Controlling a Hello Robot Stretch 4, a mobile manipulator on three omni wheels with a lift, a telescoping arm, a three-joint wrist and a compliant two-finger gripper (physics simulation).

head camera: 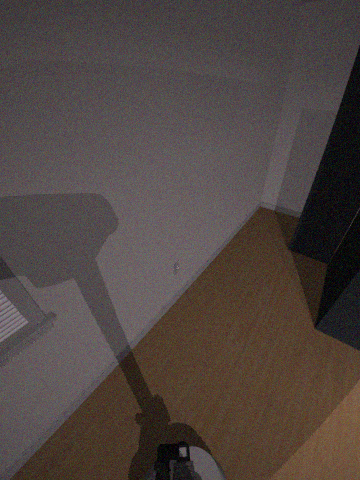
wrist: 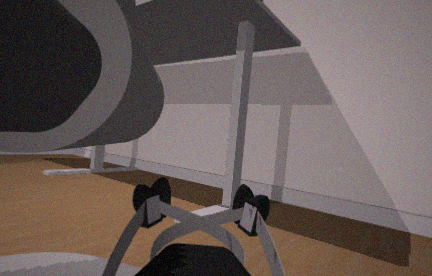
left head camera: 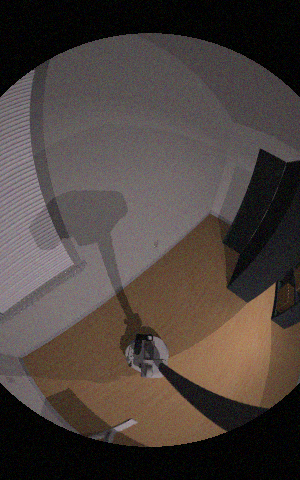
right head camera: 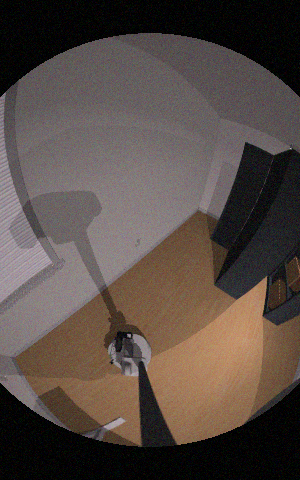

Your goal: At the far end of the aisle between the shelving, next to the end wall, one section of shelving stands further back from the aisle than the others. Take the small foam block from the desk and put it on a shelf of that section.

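Places are measured from the robot's base along level axes (x ahead, y left, z up), in centimetres.
Pixels of known places: gripper, fingertip midpoint: [wrist: 202, 196] [left head camera: 134, 367] [right head camera: 116, 365].
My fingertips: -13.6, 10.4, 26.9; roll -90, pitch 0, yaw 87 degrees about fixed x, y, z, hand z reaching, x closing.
Observation:
Behind a point stands the place of what it marks, as x, y, z.
My gripper [wrist: 202, 196] @(-13.6, 10.4, 26.9) is open in the wrist view, with its two dark fingertips apart and no object between them. Behind it is the grey desk [wrist: 200, 32] @(-136.6, 8.0, 89.7), seen from below with its pale legs; one desk foot [left head camera: 125, 425] [right head camera: 112, 426] shows at the bottom of the left and right head views. The desk top's upper face does not show. The foam block does not show in these views. Dark shelving [head camera: 327, 170] [left head camera: 245, 291] @(65.2, -135.4, 14.5) [right head camera: 232, 287] @(66.6, -133.7, 14.6) stands at the right of the head views, seen from its end panels. I cannot tell which section stands further back.
A long pale wall [head camera: 150, 150] @(111.9, 7.8, 130.1) runs beside my round base [left head camera: 162, 345] @(9.3, -13.9, 18.5) [right head camera: 145, 345] @(7.4, -14.8, 18.5). A window blind [head camera: 10, 315] @(50.6, 59.7, 91.1) [left head camera: 25, 200] @(46.1, 63.6, 135.8) [right head camera: 20, 215] @(50.6, 59.6, 125.3) is at the left. Wood floor [head camera: 240, 310] @(106.3, -58.0, -2.8) lies between the wall and the shelving. Brown boxes [right head camera: 277, 294] @(32.3, -215.2, 28.2) sit in a shelf unit at the right.

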